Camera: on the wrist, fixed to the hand. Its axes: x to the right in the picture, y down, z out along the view.
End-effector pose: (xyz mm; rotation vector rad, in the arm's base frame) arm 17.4 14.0 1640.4 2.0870 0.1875 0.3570
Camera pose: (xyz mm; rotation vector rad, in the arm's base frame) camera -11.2 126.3 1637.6 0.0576 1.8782 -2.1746
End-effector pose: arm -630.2 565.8 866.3 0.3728 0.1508 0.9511
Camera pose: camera -610.9 561.5 752.1 0.3278 -0.2613 -2.1411
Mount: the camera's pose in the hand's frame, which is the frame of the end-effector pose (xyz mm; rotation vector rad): 3.4 -59.9 -99.2 0.1489 -1.0580 -2.9079
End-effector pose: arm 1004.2 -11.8 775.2 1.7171 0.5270 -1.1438
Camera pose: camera 1005.1 101.8 752.2 0.8256 -1.2160 1.8205
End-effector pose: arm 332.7 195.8 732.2 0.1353 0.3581 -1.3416
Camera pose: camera 257.9 208.6 644.5 0.7886 0.5522 1.8348
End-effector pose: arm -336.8 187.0 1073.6 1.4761 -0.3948 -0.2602
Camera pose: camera -288.7 270.9 1009.6 -0.4953 -1.0465 2.5102
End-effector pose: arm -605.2 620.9 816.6 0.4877 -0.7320 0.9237
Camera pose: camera -518.0 656.8 749.1 1.3613 -0.1262 -2.1450
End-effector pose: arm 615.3 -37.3 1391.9 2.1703 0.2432 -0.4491
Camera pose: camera 621.4 78.1 1400.8 0.3225 -1.8858 2.0481
